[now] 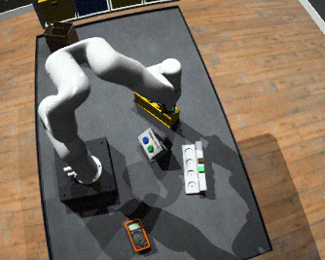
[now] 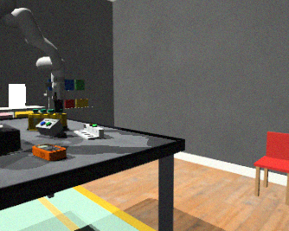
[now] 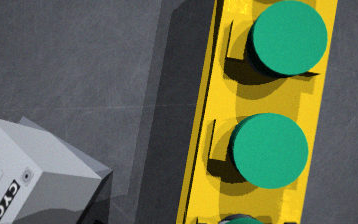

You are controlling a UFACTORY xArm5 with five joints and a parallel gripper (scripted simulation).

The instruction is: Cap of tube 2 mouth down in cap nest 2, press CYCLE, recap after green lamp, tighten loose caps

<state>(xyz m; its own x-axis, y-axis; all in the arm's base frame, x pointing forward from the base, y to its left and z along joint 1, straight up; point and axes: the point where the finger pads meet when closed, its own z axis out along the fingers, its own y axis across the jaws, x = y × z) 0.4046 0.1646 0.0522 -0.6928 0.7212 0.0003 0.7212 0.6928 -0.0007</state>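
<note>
The green key lies 14 cm to the right of my hand, 13 cm behind it and 6 cm below it. The rest, counted from my hand: blue key: 14 cm behind, 9 cm to the right, 6 cm below; key housing: 11 cm to the right, 11 cm behind, 8 cm below.
</note>
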